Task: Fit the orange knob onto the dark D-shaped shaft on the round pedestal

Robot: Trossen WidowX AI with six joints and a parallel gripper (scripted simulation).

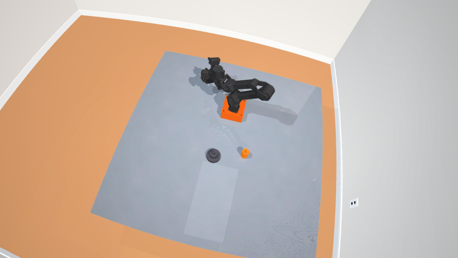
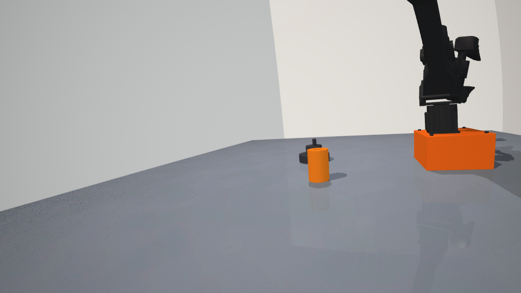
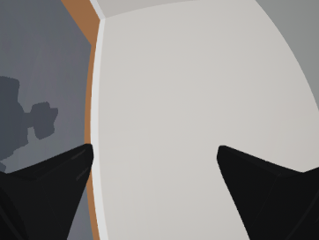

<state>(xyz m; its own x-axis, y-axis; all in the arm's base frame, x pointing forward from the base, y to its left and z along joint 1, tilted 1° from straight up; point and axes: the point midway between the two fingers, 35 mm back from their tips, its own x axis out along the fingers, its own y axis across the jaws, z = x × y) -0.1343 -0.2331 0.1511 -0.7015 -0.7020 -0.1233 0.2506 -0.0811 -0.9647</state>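
My gripper tip is 410 mm short of the orange knob, 420 mm to the right of it and 190 mm above it. From my gripper tip the other things lie so: round dark pedestal: 480 mm ahead, 250 mm to the left, 190 mm below.
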